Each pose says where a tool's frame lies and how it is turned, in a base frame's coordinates. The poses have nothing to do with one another.
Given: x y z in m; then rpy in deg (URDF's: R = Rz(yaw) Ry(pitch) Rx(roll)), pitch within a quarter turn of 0, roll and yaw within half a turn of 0.
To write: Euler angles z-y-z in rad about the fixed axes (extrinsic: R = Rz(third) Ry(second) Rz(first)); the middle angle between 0 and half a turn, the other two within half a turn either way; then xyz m. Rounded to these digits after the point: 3 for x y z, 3 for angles.
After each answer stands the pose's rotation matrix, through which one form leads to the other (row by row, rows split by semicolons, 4 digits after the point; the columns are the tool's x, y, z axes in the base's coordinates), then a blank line. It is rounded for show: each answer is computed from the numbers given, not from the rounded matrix.
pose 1, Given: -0.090 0.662 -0.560 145.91 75.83 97.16
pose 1, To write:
0.141 1.775 -0.836 -0.090 0.662 -0.560
-0.0305 0.7540 0.6562; 0.2429 0.6424 -0.7268; -0.9696 0.1372 -0.2027

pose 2, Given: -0.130 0.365 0.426 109.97 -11.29 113.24
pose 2, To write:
1.780 1.912 0.477 -0.130 0.365 0.426
-0.3869 0.3864 0.8372; 0.9011 -0.0343 0.4323; 0.1958 0.9217 -0.3349

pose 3, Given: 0.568 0.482 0.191 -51.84 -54.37 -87.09
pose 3, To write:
-2.628 1.203 0.619 0.568 0.482 0.191
0.0296 0.6495 0.7598; -0.5818 -0.6069 0.5415; 0.8128 -0.4581 0.3599

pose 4, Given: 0.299 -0.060 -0.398 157.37 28.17 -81.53
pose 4, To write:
0.623 2.521 2.442 0.299 -0.060 -0.398
0.1298 -0.8862 -0.4448; -0.8719 -0.3156 0.3743; -0.4721 0.3392 -0.8137

